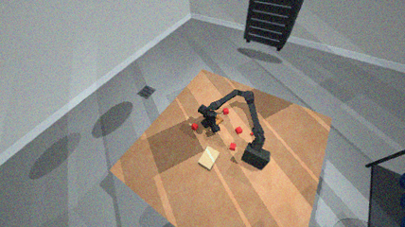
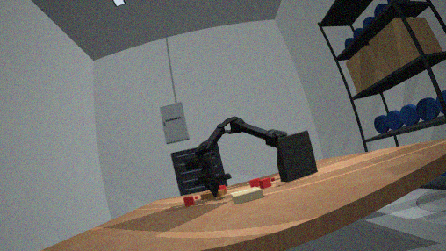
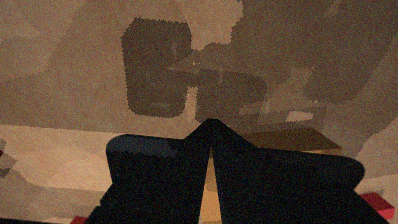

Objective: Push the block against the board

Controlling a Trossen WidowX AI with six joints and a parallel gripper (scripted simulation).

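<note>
My gripper tip is now 70 mm to the left of the square block and 10 mm below it. Round my gripper tip: board: 90 mm behind, 250 mm to the left, 10 mm above.
</note>
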